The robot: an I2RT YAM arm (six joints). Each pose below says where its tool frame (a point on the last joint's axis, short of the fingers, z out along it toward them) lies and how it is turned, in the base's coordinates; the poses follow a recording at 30 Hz.
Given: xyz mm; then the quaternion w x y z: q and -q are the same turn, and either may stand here.
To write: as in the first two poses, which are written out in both.
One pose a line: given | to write
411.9, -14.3, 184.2, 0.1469, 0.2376, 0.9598, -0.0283 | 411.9, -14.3, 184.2, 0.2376, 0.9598, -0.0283, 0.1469
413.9, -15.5, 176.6, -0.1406, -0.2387, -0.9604, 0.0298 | 413.9, -15.5, 176.6, 0.2387, 0.9604, -0.0298, 0.1406
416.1, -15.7, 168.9, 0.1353, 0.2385, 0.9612, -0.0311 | 416.1, -15.7, 168.9, 0.2385, 0.9612, -0.0311, 0.1353
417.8, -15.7, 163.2, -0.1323, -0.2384, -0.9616, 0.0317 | 417.8, -15.7, 163.2, 0.2384, 0.9616, -0.0317, 0.1323
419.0, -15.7, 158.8, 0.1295, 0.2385, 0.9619, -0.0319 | 419.0, -15.7, 158.8, 0.2385, 0.9619, -0.0319, 0.1295
